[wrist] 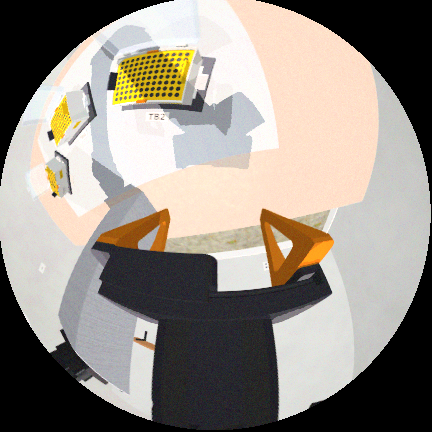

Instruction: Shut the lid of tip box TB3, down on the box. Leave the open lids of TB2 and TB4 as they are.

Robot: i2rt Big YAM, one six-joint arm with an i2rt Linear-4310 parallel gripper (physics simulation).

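Tip box TB2, with a yellow perforated rack and its label in front, sits at the upper left of the wrist view. Its clear lid stands open behind it. A middle tip box is at the left, with its clear lid open. A third, smaller-looking tip box is below it, its clear lid also open. The labels of these two cannot be read, so which is TB3 is not shown by text. My gripper is open and empty, well away from all the boxes.
The boxes stand on a white mat on a peach table top. Shadows of the arm fall on the mat near TB2. A grey brushed panel is at the lower left, with a black object beside it.
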